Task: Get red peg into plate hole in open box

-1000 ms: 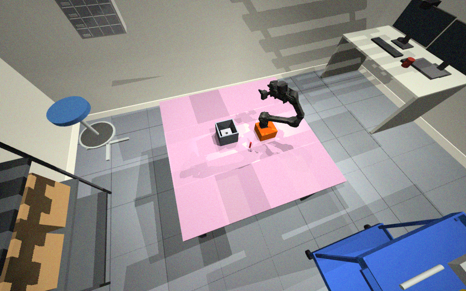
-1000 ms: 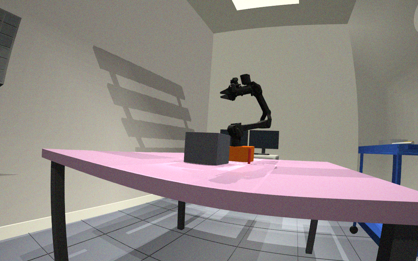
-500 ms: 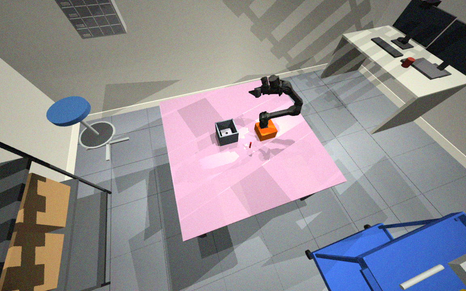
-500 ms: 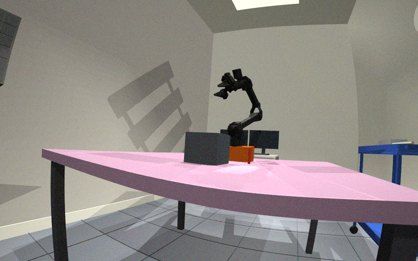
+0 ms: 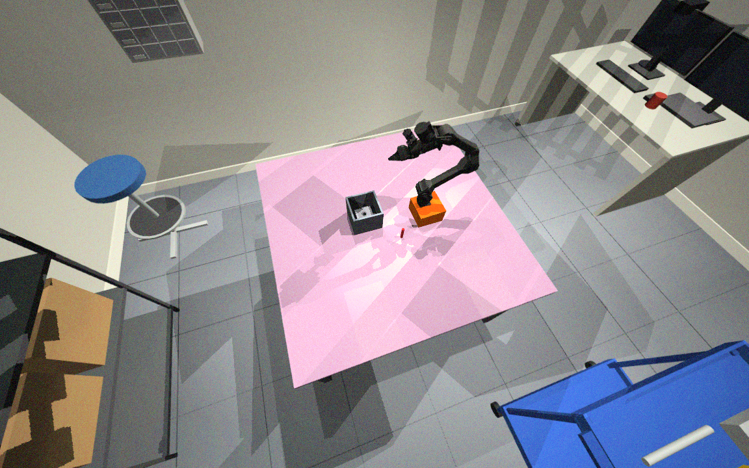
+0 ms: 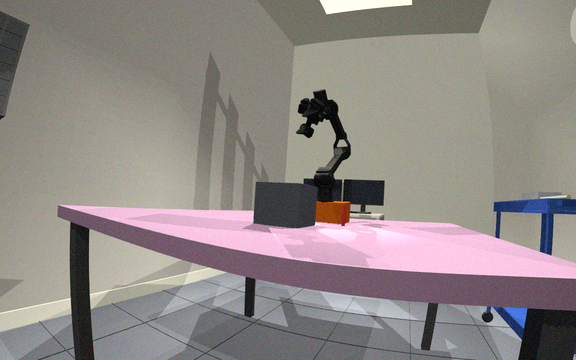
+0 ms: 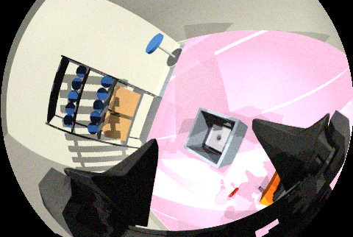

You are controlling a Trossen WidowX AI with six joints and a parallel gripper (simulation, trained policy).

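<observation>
Right now my gripper tip is 35 cm above the red peg, 19 cm to the right of it and 3 cm past it.
</observation>
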